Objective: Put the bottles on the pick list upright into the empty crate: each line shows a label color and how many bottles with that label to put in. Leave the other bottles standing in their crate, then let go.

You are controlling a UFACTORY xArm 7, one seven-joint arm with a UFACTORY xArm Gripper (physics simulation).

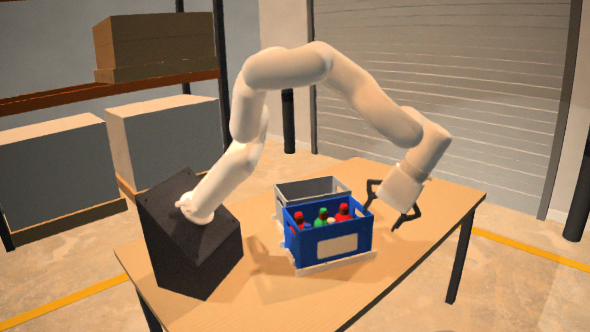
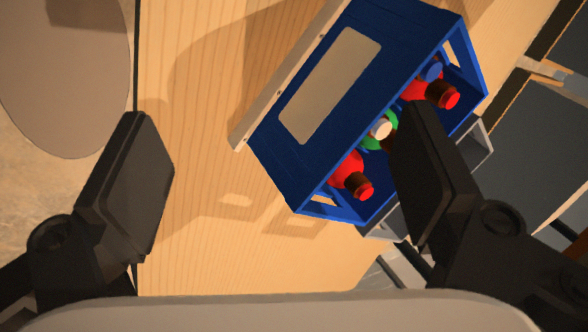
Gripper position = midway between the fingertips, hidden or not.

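Observation:
The gripper [image 1: 378, 220] can be seen, and it appears again as the gripper [image 2: 278, 136], in the same image as a red bottle [image 2: 348, 175].

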